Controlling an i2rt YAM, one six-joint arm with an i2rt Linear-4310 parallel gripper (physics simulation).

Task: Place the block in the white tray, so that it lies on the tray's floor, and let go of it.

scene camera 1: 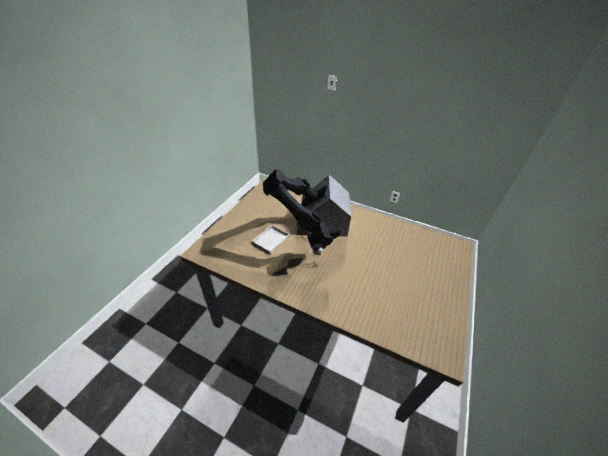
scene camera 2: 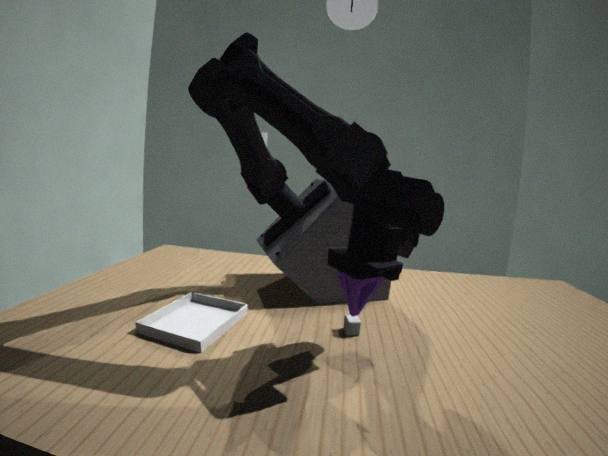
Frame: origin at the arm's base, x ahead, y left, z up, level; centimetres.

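Where they show: gripper, between the fingertips: [scene camera 1: 315,251] [scene camera 2: 354,315]; arm's base, origin of its link: [scene camera 1: 314,197] [scene camera 2: 297,214].
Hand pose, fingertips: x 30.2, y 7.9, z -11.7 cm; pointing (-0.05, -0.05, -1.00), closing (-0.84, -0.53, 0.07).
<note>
Each offset is from my fingertips to the top centre of the thing. Level surfaces: height alone.
The small grey-white block @(dx -6.3, dy +1.6, dz -3.4 cm) [scene camera 2: 352,327] sits upright on the table in scene camera 2, to the right of the tray and outside it. My gripper [scene camera 2: 354,314] [scene camera 1: 316,250] points down with its purple fingers together, shut with nothing between them. In scene camera 2 the fingertips show right at the block's top edge; whether they touch it I cannot tell. In scene camera 1 the block is too small to make out surely. The white tray @(dx -7.6, dy -26.7, dz -4.2 cm) [scene camera 2: 187,320] [scene camera 1: 270,239] is shallow, lies flat on the table, and holds nothing.
The wooden table @(dz -6.2 cm) [scene camera 1: 400,280] [scene camera 2: 475,350] has its front edge towards the checkered floor [scene camera 1: 215,390]. The arm's grey box-shaped base [scene camera 1: 330,210] [scene camera 2: 330,255] stands behind the block and tray. Dark arm shadows fall around the tray and in front of it.
</note>
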